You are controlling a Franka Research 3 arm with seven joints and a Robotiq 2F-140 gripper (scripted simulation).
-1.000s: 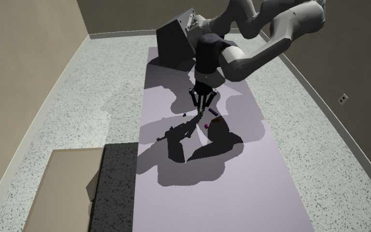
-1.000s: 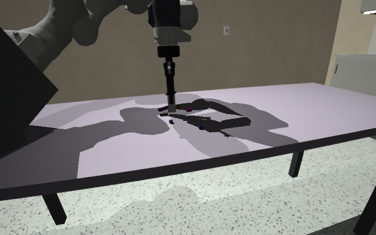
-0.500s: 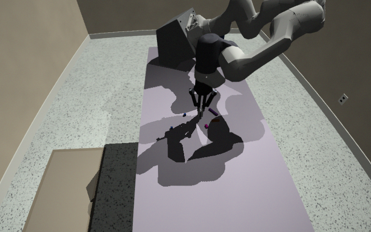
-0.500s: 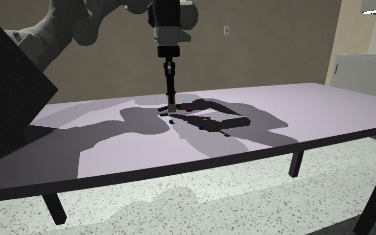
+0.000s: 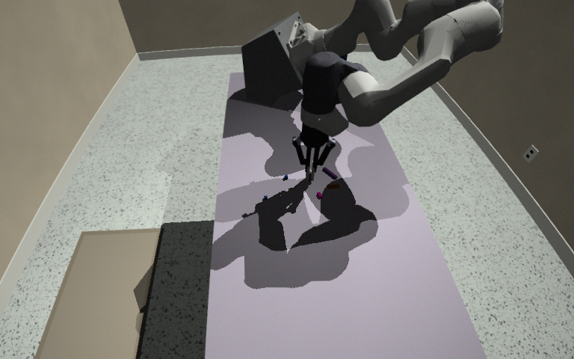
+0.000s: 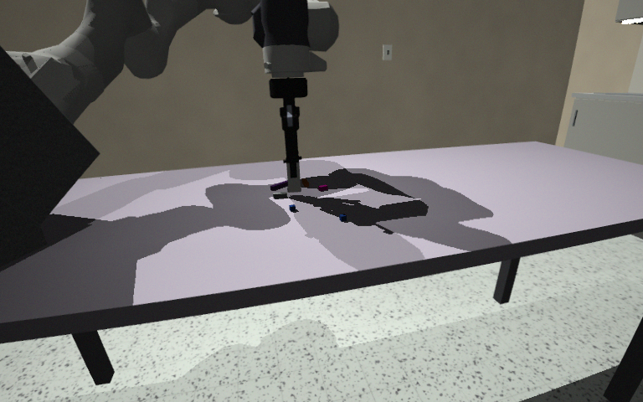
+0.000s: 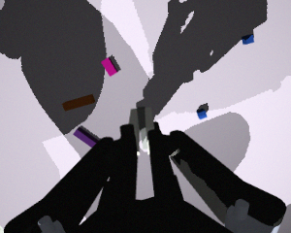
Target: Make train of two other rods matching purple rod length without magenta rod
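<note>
Now: hand 60 mm short of the magenta rod, 40 mm to the right of it and 40 mm above it. Also, from my hand: purple rod: 40 mm behind, 70 mm to the left, 40 mm below; then orange rod: 20 mm ahead, 80 mm to the left, 40 mm below.
</note>
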